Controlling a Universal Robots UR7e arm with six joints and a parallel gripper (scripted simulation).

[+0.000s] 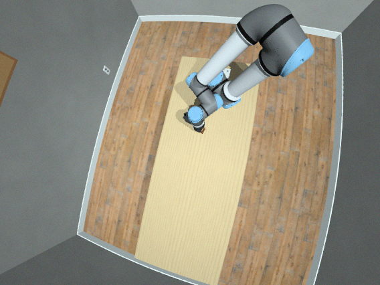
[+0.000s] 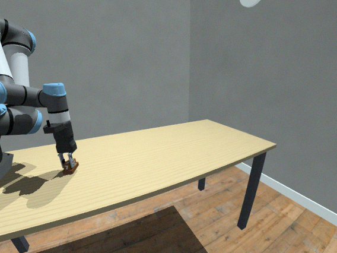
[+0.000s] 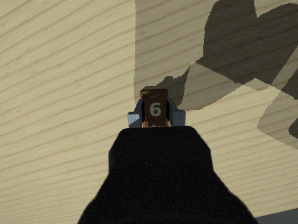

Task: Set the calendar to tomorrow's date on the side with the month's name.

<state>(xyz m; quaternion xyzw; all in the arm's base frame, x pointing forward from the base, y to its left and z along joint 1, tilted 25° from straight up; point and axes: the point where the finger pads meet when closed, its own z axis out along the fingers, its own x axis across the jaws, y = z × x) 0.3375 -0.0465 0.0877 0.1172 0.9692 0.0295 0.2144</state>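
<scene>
Now: the dark brown calendar tray 2 cm to the left of my hand and 3 cm below it.
</scene>
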